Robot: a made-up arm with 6 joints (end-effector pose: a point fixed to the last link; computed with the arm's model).
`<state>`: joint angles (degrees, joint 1 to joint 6).
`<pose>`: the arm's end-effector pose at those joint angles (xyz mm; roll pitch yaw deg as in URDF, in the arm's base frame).
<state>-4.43 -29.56 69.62 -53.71 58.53 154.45</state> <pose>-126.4 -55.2 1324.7 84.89 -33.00 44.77</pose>
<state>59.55 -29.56 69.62 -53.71 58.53 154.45</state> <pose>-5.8 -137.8 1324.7 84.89 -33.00 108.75</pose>
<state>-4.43 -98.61 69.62 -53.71 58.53 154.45</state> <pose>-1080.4 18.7 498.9 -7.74 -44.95 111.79</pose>
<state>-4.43 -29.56 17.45 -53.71 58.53 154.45</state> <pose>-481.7 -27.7 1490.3 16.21 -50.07 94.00</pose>
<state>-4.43 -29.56 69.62 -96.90 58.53 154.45</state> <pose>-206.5 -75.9 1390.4 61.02 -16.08 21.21</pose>
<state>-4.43 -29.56 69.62 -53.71 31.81 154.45</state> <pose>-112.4 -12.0 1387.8 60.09 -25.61 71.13</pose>
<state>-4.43 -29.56 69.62 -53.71 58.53 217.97</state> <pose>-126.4 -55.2 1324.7 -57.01 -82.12 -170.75</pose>
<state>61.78 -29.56 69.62 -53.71 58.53 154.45</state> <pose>-0.5 -137.9 1324.7 84.89 -33.00 110.98</pose>
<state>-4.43 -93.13 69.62 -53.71 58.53 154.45</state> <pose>-1048.6 16.2 600.6 -0.50 -47.15 106.58</pose>
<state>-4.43 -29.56 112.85 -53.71 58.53 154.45</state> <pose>-28.4 -62.8 1010.4 116.13 -1.23 34.99</pose>
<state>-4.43 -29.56 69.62 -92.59 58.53 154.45</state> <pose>-198.3 -77.4 1383.5 63.60 -17.34 23.77</pose>
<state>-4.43 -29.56 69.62 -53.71 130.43 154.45</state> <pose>-258.8 -32.5 1179.7 142.07 -4.53 -16.96</pose>
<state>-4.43 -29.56 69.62 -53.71 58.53 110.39</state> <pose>-126.4 -55.2 1324.7 85.64 10.93 41.16</pose>
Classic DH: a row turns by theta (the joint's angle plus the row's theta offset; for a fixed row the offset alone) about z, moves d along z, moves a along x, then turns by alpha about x. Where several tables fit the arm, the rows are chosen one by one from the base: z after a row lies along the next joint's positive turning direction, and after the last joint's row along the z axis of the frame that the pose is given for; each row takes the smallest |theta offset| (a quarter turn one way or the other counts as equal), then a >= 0, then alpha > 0; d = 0 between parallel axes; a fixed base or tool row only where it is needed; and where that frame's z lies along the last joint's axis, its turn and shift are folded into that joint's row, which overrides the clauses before.
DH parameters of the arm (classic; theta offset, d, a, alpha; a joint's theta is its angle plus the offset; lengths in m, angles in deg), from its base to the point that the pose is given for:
joint 1: 0 0.2163 0 -90
joint 2: -90 0 0.951 0
joint 3: 90 0.0509 0 90
joint 4: 0 0.3509 0 -90
joint 5: 0 0 0 90
joint 6: 0 0.1683 0 0

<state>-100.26 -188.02 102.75 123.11 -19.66 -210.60</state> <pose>69.8 365.8 -652.6 74.88 0.43 -173.40</pose>
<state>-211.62 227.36 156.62 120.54 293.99 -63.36</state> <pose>432.6 -170.6 -76.5 79.41 -5.69 -173.72</pose>
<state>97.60 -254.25 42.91 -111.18 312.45 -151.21</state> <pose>-313.2 1086.7 -461.9 165.68 -42.43 -161.84</pose>
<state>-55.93 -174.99 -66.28 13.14 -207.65 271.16</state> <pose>89.0 -9.1 -894.8 88.28 10.34 -152.30</pose>
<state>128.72 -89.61 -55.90 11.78 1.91 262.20</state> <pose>740.9 -1007.4 -202.0 143.69 -2.04 35.29</pose>
